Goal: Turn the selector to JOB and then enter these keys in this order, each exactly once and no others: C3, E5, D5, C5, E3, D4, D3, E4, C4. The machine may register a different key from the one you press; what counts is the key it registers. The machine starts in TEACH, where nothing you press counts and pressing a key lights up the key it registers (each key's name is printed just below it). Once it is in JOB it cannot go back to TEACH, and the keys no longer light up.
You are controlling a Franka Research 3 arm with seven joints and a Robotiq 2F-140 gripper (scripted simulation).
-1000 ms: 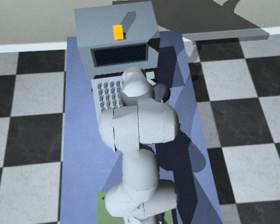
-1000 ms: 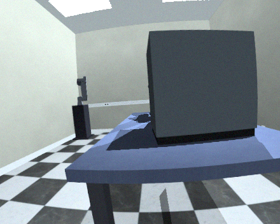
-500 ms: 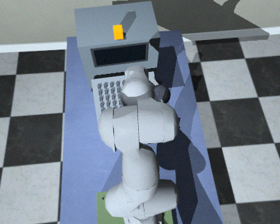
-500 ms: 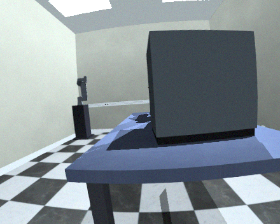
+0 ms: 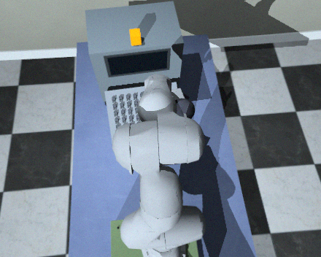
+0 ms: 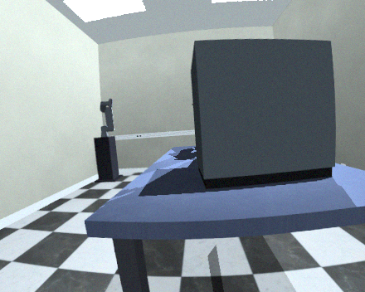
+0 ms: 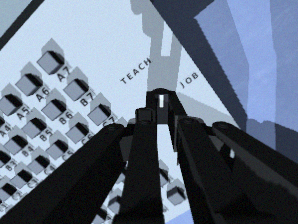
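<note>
Now: hand 2 cm short of the black selector knob and 2 cm above it. The rest, counted from my hand: sloped keypad: 4 cm ahead, 11 cm to the left, 7 cm below.
</note>
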